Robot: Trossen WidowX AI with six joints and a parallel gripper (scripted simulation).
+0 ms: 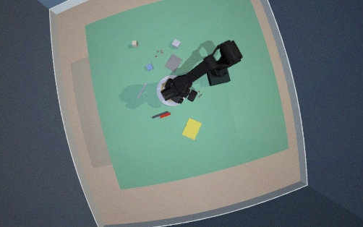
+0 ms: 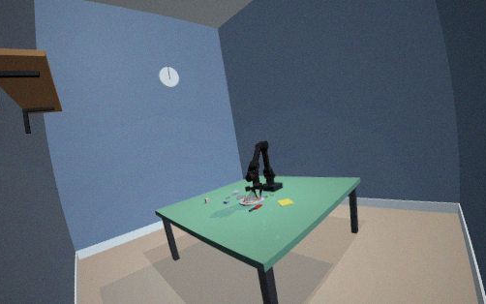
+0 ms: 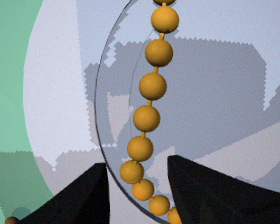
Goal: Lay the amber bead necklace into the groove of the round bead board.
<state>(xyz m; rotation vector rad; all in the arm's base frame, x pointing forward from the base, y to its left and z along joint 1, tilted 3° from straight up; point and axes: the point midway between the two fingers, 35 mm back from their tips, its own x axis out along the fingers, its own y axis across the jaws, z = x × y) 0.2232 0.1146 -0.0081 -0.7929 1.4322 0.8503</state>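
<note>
My gripper tip is now 60 mm short of the round grey bead board, 10 mm to the left of it and 10 mm above it. Round my gripper tip: yellow pad (240 mm to the left, 60 mm behind, 10 mm below); then red-handled tool (150 mm to the left, 130 mm ahead, 10 mm below); then grey plate (200 mm to the right, 40 mm ahead, 10 mm below).
</note>
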